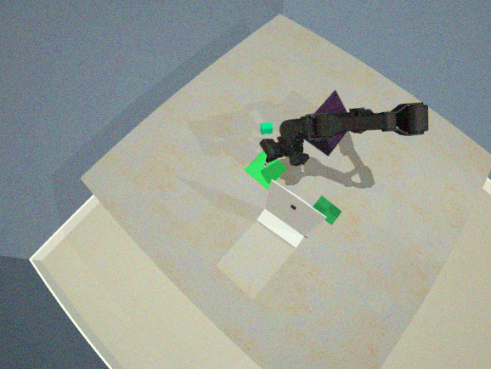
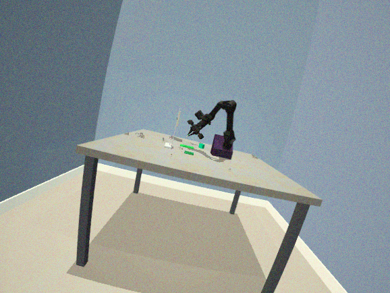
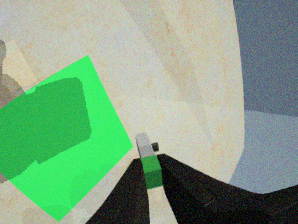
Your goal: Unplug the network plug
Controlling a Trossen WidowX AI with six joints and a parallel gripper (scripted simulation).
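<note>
Right now the bright green marked square is 10 mm behind my gripper tip, 10 mm to the right of it and 100 mm below it. Also, from my gripper tip: upright white panel (90 mm ahead, 190 mm to the left, 40 mm above); green network plug (right at my gripper tip).
</note>
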